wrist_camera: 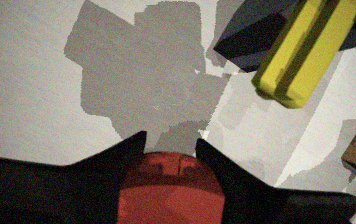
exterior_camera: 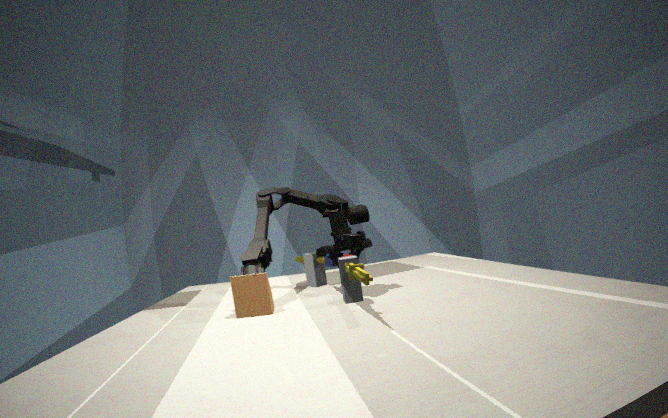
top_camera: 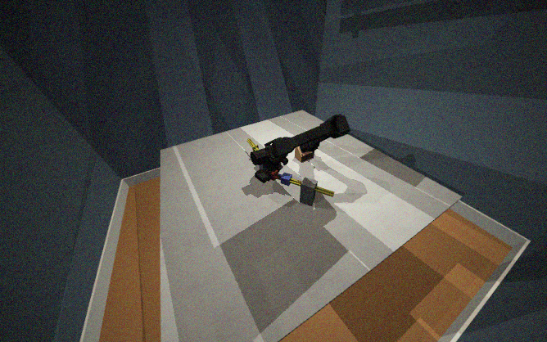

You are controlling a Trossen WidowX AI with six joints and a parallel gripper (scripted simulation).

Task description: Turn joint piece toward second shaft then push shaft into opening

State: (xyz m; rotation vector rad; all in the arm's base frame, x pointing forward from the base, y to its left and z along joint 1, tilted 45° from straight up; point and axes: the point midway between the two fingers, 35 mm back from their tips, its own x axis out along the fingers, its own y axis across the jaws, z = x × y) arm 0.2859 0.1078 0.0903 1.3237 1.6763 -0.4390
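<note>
Now: gripper tip 1 cm past the red joint piece, 2 cm to the right of it and 4 cm below it.
</note>
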